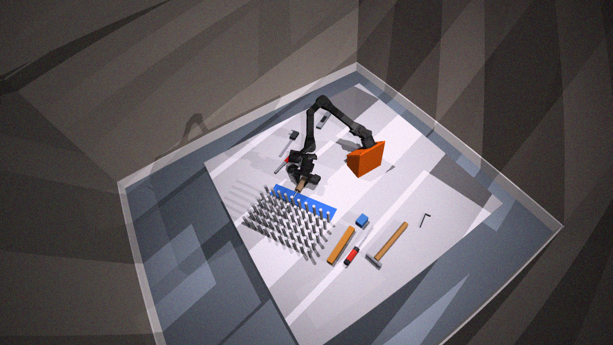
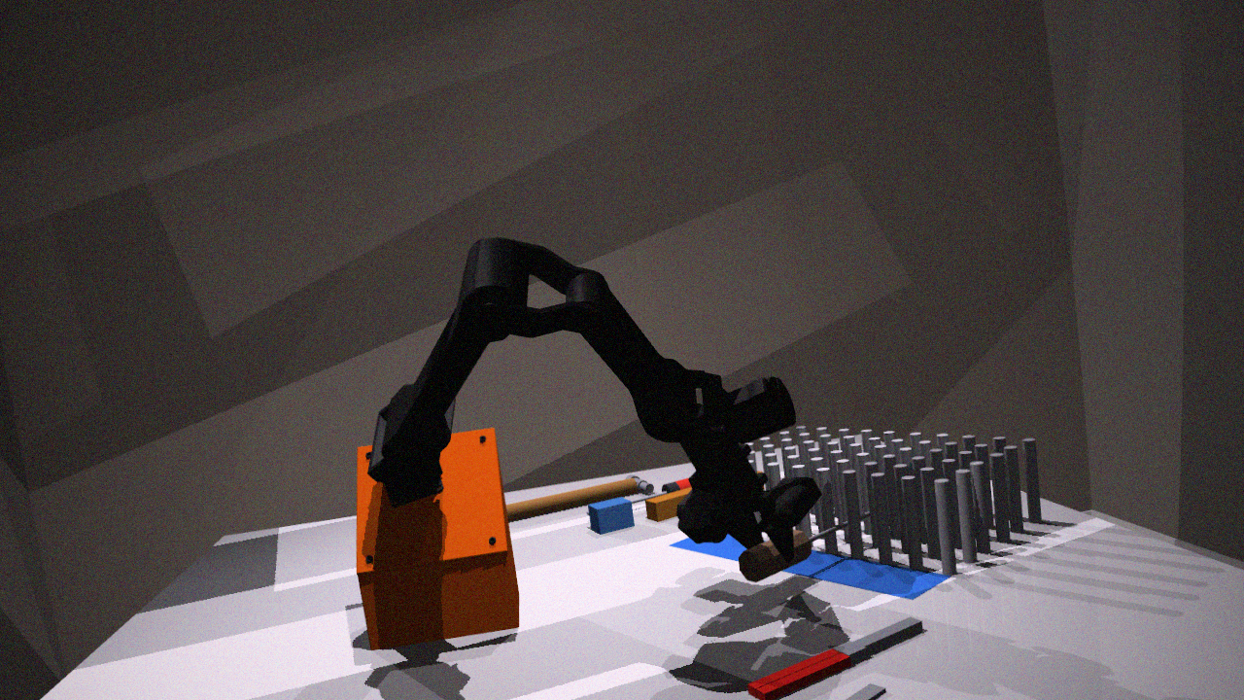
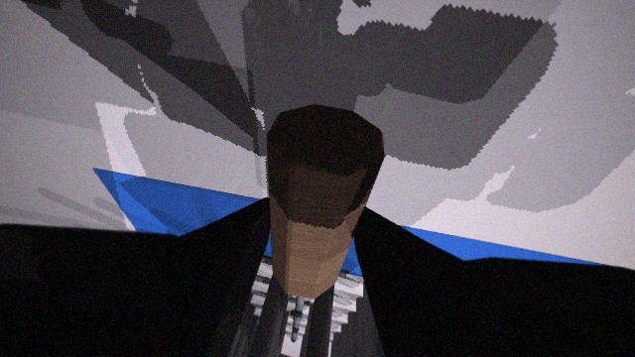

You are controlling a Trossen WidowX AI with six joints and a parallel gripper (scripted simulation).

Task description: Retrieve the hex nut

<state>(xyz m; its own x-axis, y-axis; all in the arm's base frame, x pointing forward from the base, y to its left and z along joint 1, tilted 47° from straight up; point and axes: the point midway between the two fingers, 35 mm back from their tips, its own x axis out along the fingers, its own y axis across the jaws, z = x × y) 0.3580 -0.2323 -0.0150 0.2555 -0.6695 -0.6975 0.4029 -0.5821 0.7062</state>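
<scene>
Now: gripper tip 50 mm short of the blue taped strip, 70 mm to the right of it and 30 mm above it. From my gripper tip the other things lie so: hex nut 230 mm ahead, 90 mm to the left, 30 mm below; then orange bar 70 mm ahead, 410 mm to the left, 20 mm below; then blue block 100 mm behind, 390 mm to the left, 10 mm below.
</scene>
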